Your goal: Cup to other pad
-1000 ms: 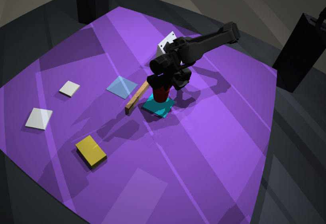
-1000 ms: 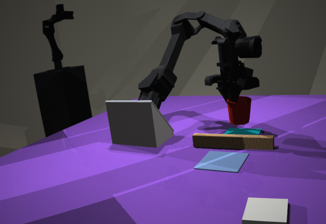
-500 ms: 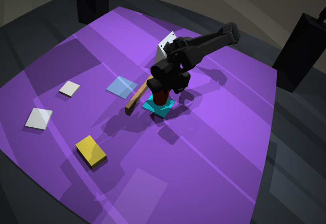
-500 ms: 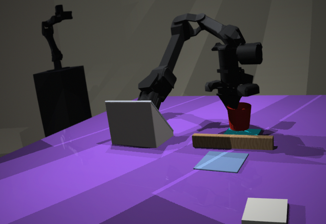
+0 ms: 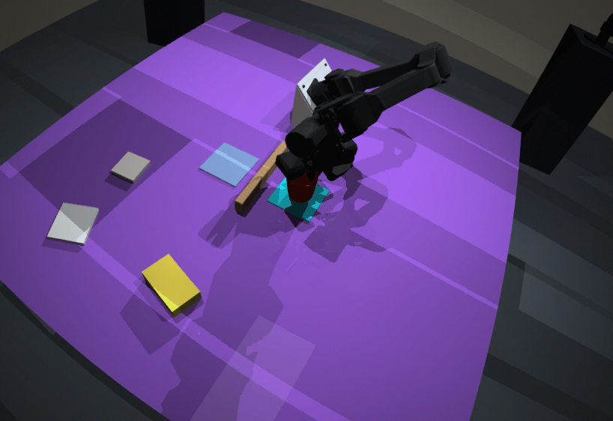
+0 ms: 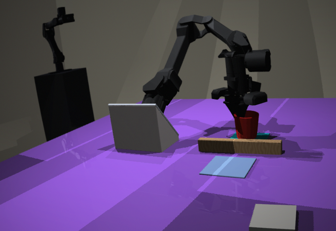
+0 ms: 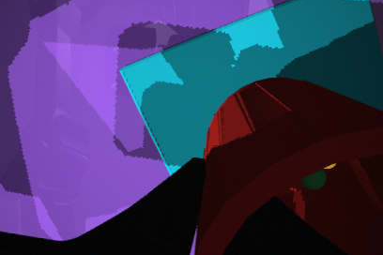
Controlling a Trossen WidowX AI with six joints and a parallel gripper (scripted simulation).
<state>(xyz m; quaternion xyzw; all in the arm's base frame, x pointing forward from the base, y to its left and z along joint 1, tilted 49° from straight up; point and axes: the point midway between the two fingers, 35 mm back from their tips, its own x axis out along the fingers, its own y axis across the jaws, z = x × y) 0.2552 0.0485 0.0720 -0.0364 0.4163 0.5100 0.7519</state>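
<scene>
My gripper tip is now 40 mm to the left of the green marble, 30 mm short of it and 20 mm above it. Round my gripper tip: wooden bar: 120 mm to the right, 40 mm below, 20 mm ahead; then cyan pad: 50 mm below, 20 mm to the right, 20 mm ahead; then red cup: 20 mm to the right, 20 mm ahead.
</scene>
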